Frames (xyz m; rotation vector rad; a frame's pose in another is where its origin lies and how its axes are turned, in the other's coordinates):
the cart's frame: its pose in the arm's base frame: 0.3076 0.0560 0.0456 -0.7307 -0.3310 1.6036
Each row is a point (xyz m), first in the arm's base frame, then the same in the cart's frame.
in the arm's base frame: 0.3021 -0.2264 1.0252
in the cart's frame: -0.5315 -0.5320 0.6884
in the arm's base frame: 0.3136 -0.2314 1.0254
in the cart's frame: -0.5366 -0.5402 0.6804
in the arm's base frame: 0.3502 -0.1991 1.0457
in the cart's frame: -0.5115 -0.5867 0.6792
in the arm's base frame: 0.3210 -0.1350 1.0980
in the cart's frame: -0.4630 -0.6067 0.7495
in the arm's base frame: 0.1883 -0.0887 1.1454
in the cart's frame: -0.4286 -0.5398 0.8773
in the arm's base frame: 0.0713 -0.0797 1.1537
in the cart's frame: -0.4200 -0.4550 0.9585
